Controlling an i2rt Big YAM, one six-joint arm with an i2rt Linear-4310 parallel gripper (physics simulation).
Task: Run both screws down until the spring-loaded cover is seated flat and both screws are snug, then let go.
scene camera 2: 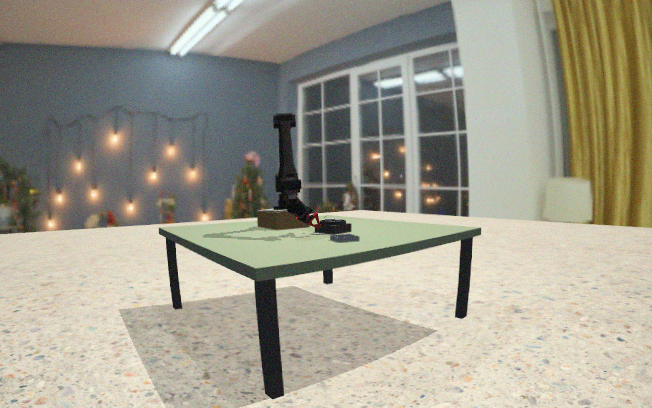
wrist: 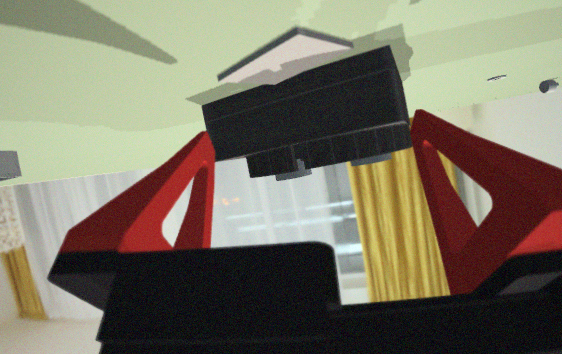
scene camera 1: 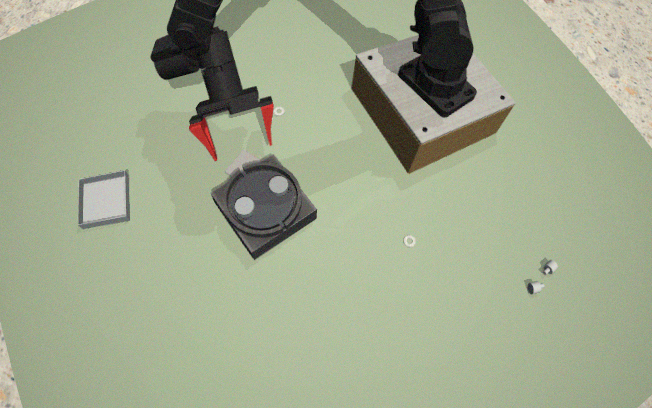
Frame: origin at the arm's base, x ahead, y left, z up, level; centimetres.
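Where they show: gripper, fingertip midpoint: [scene camera 2: 315, 226] [wrist: 310, 130] [scene camera 1: 243, 152]; arm's base, link origin: [scene camera 2: 286, 208] [scene camera 1: 436, 85].
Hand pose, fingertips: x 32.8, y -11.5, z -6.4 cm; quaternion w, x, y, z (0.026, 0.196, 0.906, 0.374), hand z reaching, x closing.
Things, the pixels of their top centre, and the offset from my fingertips.
- dark square housing, top centre: [wrist: 329, 161] [scene camera 1: 261, 196] [scene camera 2: 332, 220] dz +1.9, dx +2.4, dy +9.6 cm
- farther, top centre: [wrist: 294, 177] [scene camera 1: 244, 205] dz +2.6, dx +5.6, dy +9.6 cm
- shallow tray, top centre: [scene camera 1: 101, 197] [scene camera 2: 344, 235] dz -1.7, dx +24.7, dy -8.8 cm
- flat pale plate, top centre: [wrist: 283, 65] [scene camera 1: 242, 165] dz -3.4, dx +0.8, dy +0.3 cm
A dark square housing [scene camera 1: 306, 212] [scene camera 2: 334, 227] [wrist: 305, 112] stands on the table. Its round dark cover [scene camera 1: 261, 202] lies within a raised ring. Two screws with pale round heads, one nearer the arm base [scene camera 1: 278, 184] [wrist: 371, 160] and one farther [scene camera 1: 244, 205] [wrist: 293, 172], stand in the cover; in the wrist view their heads project slightly past the ring. Whether the cover is flat or the screws snug cannot be told. My gripper [scene camera 1: 243, 152] [scene camera 2: 315, 220] [wrist: 310, 130] is open and empty, beside the housing on its arm side, fingertips apart from the screws.
A shallow tray [scene camera 1: 127, 195] [scene camera 2: 345, 238] lies left. A flat pale plate [scene camera 1: 239, 163] [wrist: 295, 52] adjoins the housing. Washers [scene camera 1: 279, 111] [scene camera 1: 409, 241] and two small knobs [scene camera 1: 550, 266] [scene camera 1: 536, 287] lie on the table. The arm's base block [scene camera 1: 462, 132] [scene camera 2: 281, 220] stands at right.
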